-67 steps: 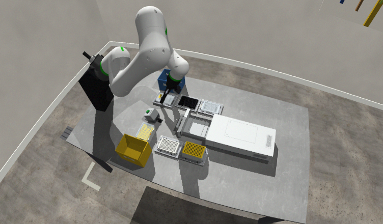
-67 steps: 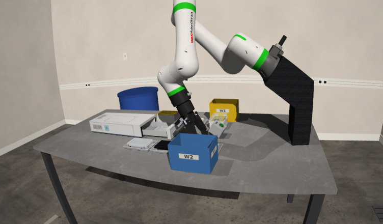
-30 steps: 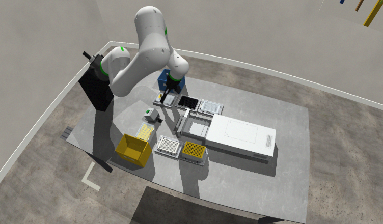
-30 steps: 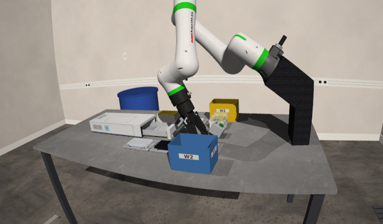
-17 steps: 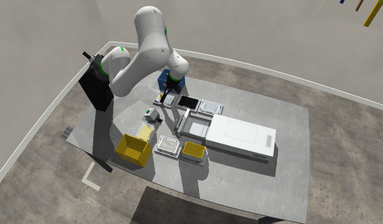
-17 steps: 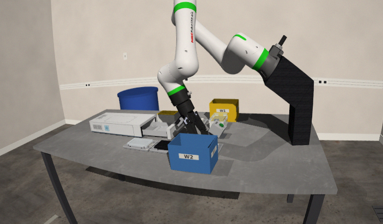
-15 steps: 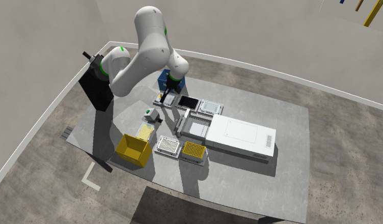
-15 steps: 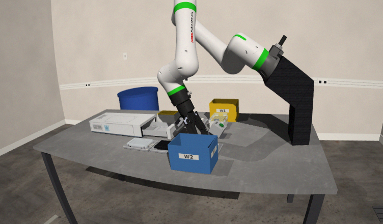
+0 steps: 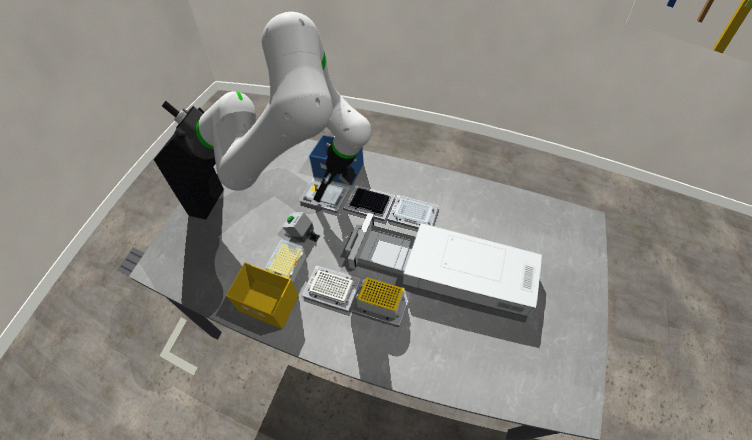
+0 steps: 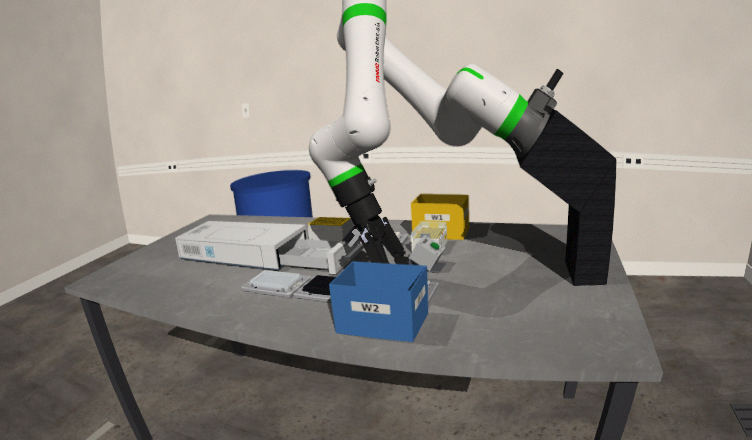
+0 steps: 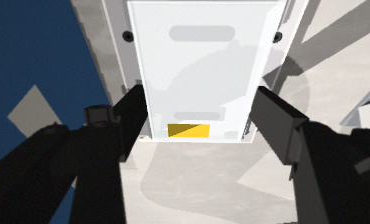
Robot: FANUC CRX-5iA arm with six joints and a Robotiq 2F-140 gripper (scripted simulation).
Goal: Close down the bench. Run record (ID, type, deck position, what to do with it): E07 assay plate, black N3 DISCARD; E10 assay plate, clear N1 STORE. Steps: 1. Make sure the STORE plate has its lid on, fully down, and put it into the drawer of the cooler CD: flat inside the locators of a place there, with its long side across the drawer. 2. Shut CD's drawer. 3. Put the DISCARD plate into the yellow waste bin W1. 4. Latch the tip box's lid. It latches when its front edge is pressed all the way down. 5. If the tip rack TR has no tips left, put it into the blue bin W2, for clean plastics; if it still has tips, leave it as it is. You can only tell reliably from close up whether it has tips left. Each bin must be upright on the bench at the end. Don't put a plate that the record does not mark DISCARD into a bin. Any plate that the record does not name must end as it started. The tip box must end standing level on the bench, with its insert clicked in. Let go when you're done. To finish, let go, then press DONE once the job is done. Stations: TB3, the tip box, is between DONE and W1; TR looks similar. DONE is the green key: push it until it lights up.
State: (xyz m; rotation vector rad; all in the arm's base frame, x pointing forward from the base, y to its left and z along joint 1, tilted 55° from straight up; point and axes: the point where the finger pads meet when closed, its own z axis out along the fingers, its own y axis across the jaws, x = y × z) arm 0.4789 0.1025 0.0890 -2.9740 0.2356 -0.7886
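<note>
Now: hand 350 mm short of the clear plate, 50 mm to the left of it and 30 mm above it. From my hand the other things lie so: clear lid (20 mm below); black assay plate (180 mm ahead, 30 mm below, 20 mm to the right); blue bin W2 (150 mm to the left, 30 mm ahead, 10 mm below).
</note>
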